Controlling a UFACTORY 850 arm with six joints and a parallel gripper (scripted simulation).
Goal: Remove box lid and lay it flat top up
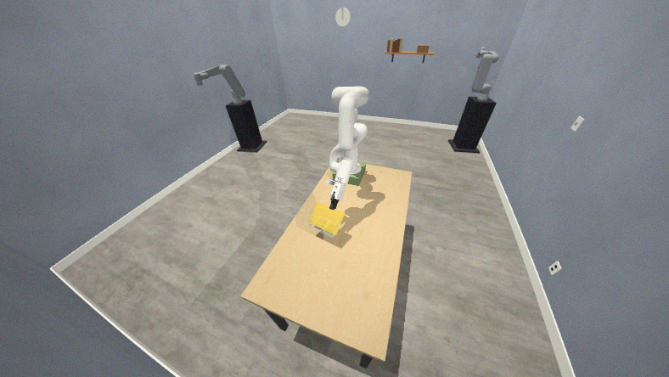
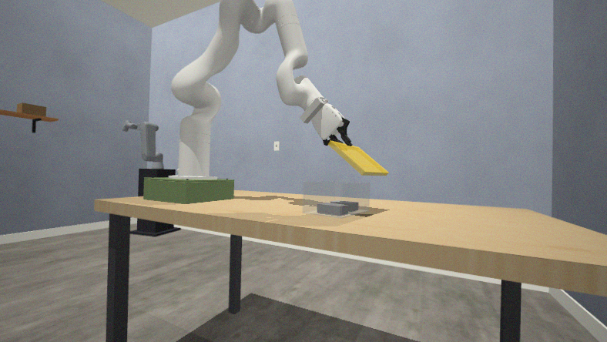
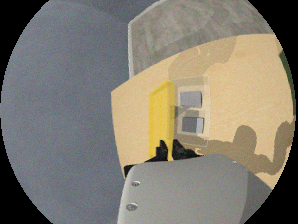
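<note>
Now: the yellow lid 60 mm ahead of my hand, 30 mm to the right of it and 50 mm below it. Round my hand: clear box (10 mm behind, 60 mm to the right, 180 mm below).
</note>
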